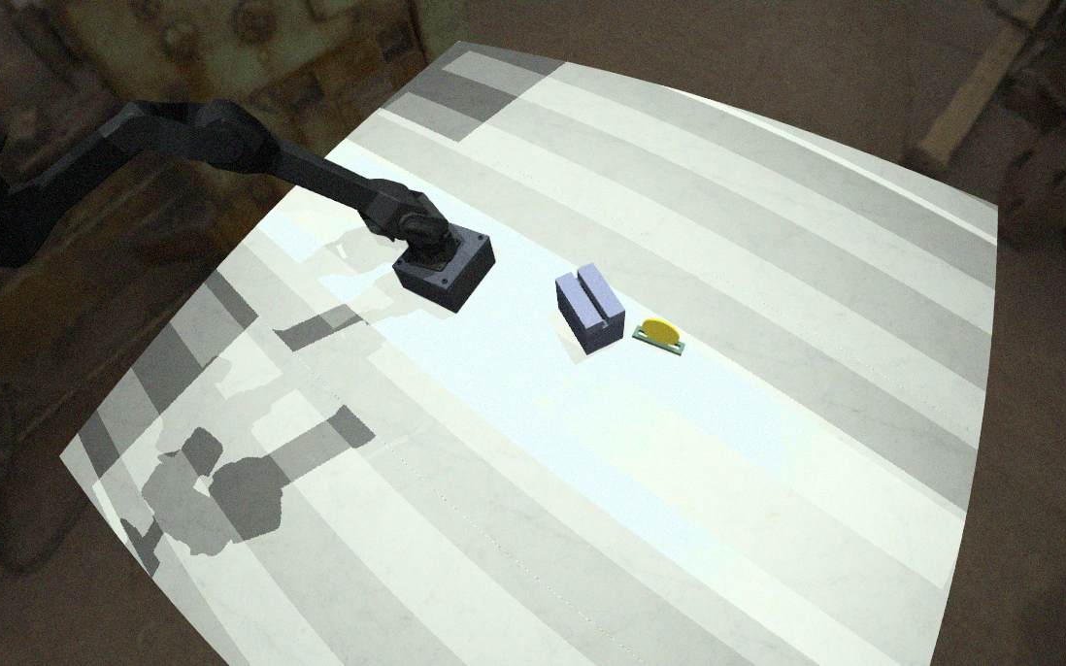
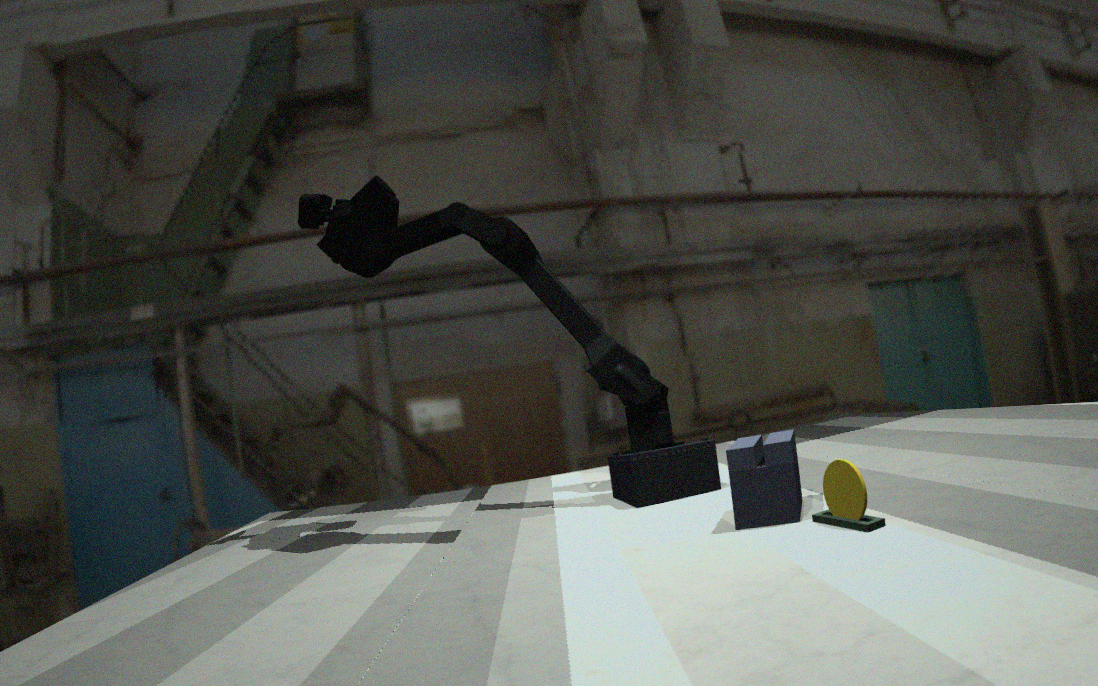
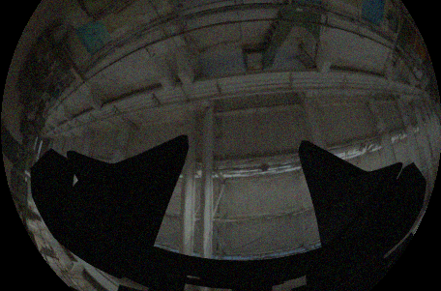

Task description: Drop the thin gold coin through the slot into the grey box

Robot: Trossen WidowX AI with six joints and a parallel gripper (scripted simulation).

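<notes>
The gold coin lies 780 mm ahead of my gripper tip, 550 mm below it and 330 mm to the left of it.
</notes>
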